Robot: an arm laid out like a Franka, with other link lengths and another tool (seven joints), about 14 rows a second.
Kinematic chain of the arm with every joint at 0, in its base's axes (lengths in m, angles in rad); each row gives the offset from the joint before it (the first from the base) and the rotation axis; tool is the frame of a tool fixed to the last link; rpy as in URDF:
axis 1: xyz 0 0 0.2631 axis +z
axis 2: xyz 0 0 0 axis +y
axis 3: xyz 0 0 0.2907 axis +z
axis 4: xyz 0.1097 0 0 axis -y
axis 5: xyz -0.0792 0 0.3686 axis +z
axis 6: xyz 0 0 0 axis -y
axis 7: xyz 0.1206 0 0 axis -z
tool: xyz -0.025 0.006 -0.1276 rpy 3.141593 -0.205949 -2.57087
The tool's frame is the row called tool.
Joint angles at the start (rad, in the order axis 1, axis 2, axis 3, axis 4, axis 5, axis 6, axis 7):
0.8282, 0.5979, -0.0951, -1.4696, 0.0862, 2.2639, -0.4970
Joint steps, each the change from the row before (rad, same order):
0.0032, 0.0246, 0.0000, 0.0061, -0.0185, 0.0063, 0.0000
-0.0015, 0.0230, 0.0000, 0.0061, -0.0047, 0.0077, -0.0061
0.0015, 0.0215, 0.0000, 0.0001, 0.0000, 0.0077, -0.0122
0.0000, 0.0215, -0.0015, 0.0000, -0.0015, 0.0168, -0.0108
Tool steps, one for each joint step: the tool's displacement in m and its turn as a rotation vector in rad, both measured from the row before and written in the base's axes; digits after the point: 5 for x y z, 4 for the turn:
-0.00040, 0.00199, -0.01426, -0.0220, -0.0033, 0.0124
0.00168, -0.00032, -0.01304, -0.0116, 0.0019, 0.0072
-0.00082, 0.00015, -0.01482, -0.0123, 0.0073, 0.0136
0.00111, -0.00092, -0.01375, -0.0077, -0.0007, 0.0104

